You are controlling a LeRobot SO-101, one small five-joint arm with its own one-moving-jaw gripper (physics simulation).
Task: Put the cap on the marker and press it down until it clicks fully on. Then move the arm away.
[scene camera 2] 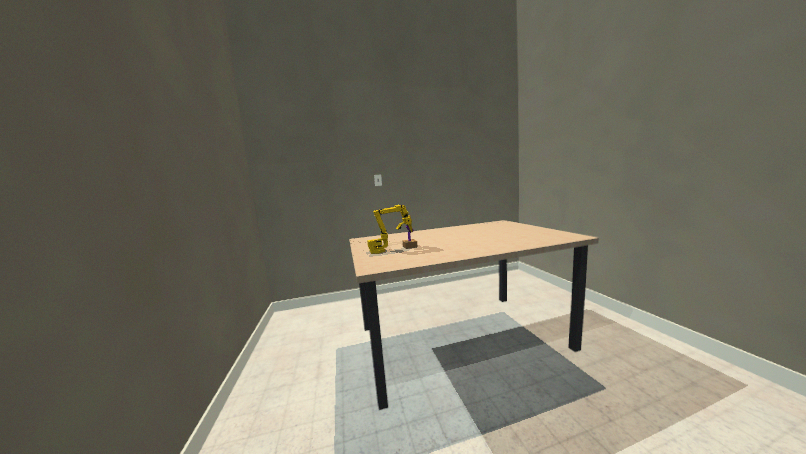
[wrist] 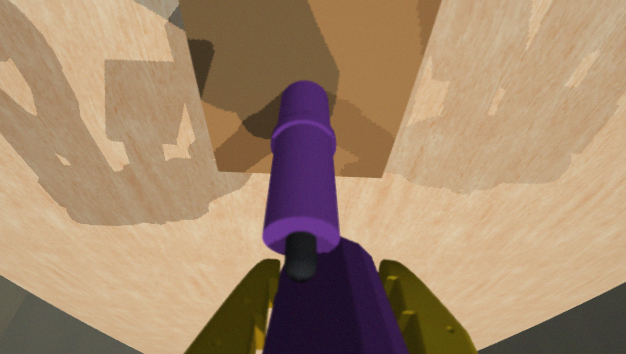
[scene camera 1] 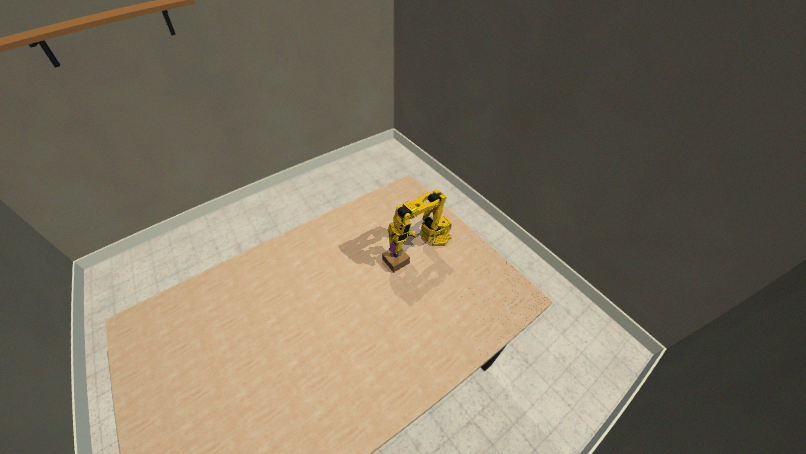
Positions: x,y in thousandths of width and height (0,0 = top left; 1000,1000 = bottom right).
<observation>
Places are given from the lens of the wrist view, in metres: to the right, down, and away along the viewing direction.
purple cap (wrist: 552,846): 0.01, 0.02, 0.05
brown block (wrist: 587,182): 0.02, -0.04, 0.09
black marker tip (wrist: 480,747): 0.00, 0.02, 0.05
The marked spots on the brown block and the purple cap are 0.07 m apart.
</observation>
